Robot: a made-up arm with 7 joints.
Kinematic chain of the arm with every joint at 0, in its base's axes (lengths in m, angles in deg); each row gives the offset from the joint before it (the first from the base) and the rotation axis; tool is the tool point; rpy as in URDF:
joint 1: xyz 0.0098 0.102 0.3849 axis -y
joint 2: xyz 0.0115 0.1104 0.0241 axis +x
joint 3: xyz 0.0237 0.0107 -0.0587 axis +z
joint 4: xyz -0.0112 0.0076 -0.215 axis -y
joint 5: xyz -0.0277 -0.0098 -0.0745 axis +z
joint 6: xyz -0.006 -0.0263 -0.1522 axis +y
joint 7: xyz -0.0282 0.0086 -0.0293 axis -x
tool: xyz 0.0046 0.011 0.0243 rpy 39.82 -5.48 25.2
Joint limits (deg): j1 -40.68..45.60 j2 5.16..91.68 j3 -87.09..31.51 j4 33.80..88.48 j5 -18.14..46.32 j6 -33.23..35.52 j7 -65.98..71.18
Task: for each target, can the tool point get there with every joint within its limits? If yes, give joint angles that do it. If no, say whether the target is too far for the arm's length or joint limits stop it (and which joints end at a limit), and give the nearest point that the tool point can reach.
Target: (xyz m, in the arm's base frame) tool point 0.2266 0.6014 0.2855
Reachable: yes | joints 36.35 75.93 -50.03 58.19 31.42 -1.56 -15.97
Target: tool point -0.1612 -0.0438 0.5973
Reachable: no: joint limits stop it (at a limit: joint 1, joint 2, joint 3, joint 4, joint 5, joint 6, joint 7) | nearest point -0.1760 0.0131 0.1600 | short by 0.441 m
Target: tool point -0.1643 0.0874 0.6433
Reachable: no: joint limits stop it (at a limit: joint 1, joint 2, joint 3, joint 4, joint 5, joint 6, joint 7) | nearest point -0.1851 0.0402 0.1628 | short by 0.483 m
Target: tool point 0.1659 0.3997 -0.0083
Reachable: yes | joints -1.32 23.87 11.74 50.42 10.35 24.58 -42.62
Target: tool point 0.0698 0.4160 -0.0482
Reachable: yes | joints -16.66 24.14 -0.18 52.32 1.42 0.35 38.32
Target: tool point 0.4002 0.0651 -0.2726
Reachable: no: too far | nearest point 0.2655 0.1639 -0.0458 | short by 0.282 m
